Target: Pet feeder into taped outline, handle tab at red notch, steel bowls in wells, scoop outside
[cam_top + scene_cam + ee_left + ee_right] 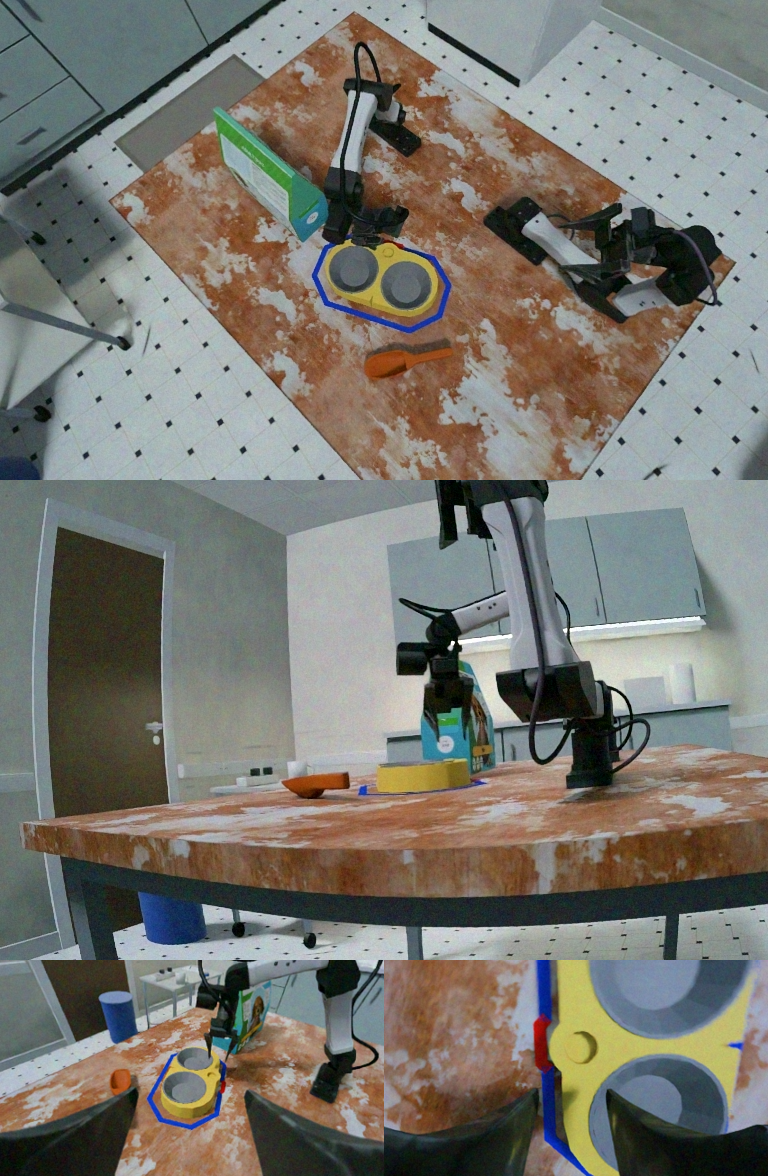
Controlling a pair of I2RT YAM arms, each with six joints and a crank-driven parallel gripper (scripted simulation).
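My right hand is 8 cm above the yellow pet feeder, 6 cm to the right of it and 4 cm short of it. Also, from my right hand: teal food bag 34 cm to the right, 9 cm ahead, 5 cm above; blue taped outline 9 cm below, 6 cm to the left, 5 cm ahead; orange scoop 27 cm to the left, 18 cm ahead, 7 cm below.
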